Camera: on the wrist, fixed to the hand. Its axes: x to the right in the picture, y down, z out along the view.
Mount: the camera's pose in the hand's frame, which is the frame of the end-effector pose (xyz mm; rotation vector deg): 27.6 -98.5 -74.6 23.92 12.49 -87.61
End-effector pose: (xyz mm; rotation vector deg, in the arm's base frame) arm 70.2 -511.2 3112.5 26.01 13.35 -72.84
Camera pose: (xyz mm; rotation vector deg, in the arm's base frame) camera -10.0 -523.3 3015.3 46.86 31.48 -160.33
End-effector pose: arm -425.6 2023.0 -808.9 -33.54 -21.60 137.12
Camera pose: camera -356.9 2124.1 -842.0 -10.20 -6.04 49.83
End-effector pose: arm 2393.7 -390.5 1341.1 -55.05 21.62 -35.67
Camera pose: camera 2341.6 -497.4 1384.5 -36.09 -22.82 -120.38
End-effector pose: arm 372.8 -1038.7 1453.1 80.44 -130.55 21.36
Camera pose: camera 466.6 -1071.4 1531.6 149.00 -28.26 23.33
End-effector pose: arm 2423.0 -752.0 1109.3 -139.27 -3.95 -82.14
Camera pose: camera 2353.9 -683.8 1190.6 85.61 116.76 92.44
